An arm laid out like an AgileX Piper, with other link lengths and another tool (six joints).
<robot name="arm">
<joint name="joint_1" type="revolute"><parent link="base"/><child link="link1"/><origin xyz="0 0 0.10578"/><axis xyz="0 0 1"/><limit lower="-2.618" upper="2.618"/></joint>
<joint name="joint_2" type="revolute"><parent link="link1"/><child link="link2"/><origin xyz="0 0 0"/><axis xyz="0 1 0"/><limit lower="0" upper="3.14"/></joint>
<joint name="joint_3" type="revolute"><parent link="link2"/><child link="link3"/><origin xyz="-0.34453 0 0.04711"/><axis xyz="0 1 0"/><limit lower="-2.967" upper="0"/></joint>
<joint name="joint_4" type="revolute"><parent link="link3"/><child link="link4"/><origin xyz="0.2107 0 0.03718"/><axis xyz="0.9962 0 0.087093"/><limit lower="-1.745" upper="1.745"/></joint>
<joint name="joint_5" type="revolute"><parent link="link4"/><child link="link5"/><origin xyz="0 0 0"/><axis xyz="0 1 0"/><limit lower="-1.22" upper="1.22"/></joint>
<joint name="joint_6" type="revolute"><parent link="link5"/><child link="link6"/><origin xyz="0.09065 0 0.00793"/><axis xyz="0.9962 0 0.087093"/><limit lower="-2.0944" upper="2.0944"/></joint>
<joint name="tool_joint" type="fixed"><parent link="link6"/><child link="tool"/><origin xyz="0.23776 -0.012 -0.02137" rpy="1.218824 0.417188 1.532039"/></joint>
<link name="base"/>
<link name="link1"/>
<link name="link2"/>
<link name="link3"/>
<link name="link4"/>
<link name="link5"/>
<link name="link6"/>
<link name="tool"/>
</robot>
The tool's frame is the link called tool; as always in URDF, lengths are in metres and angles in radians.
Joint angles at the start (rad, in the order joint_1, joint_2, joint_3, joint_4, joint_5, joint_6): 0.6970 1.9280 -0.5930 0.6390 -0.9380 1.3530
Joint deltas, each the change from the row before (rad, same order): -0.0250 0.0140 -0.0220 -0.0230 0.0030 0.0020; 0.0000 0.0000 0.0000 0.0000 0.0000 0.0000; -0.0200 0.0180 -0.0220 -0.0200 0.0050 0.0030; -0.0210 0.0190 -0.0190 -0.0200 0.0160 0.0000; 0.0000 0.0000 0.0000 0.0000 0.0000 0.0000; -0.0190 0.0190 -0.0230 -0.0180 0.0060 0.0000; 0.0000 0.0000 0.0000 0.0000 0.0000 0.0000; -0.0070 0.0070 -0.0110 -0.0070 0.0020 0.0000; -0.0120 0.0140 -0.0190 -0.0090 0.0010 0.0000; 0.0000 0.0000 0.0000 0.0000 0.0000 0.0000; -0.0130 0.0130 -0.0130 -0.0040 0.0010 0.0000; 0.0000 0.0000 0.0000 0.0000 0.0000 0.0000; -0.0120 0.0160 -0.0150 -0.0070 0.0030 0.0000; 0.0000 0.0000 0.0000 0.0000 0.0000 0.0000; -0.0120 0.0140 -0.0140 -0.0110 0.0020 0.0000; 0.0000 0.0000 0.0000 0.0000 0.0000 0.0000
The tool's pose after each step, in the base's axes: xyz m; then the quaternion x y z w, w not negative. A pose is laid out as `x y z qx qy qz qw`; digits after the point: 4 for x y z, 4 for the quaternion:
0.4915 0.2465 0.0890 0.7694 0.1629 0.5910 0.1795
0.4915 0.2465 0.0890 0.7694 0.1629 0.5910 0.1795
0.4999 0.2459 0.0867 0.7689 0.1624 0.5916 0.1802
0.5063 0.2442 0.0794 0.7717 0.1657 0.5866 0.1815
0.5063 0.2442 0.0794 0.7717 0.1657 0.5866 0.1815
0.5146 0.2431 0.0762 0.7713 0.1661 0.5866 0.1830
0.5146 0.2431 0.0762 0.7713 0.1661 0.5866 0.1830
0.5184 0.2432 0.0761 0.7705 0.1658 0.5876 0.1831
0.5254 0.2423 0.0753 0.7694 0.1640 0.5892 0.1844
0.5254 0.2423 0.0753 0.7694 0.1640 0.5892 0.1844
0.5313 0.2385 0.0726 0.7701 0.1609 0.5882 0.1876
0.5313 0.2385 0.0726 0.7701 0.1609 0.5882 0.1876
0.5369 0.2362 0.0684 0.7709 0.1600 0.5865 0.1899
0.5369 0.2362 0.0684 0.7709 0.1600 0.5865 0.1899
0.5422 0.2345 0.0653 0.7707 0.1605 0.5862 0.1915
0.5422 0.2345 0.0653 0.7707 0.1605 0.5862 0.1915

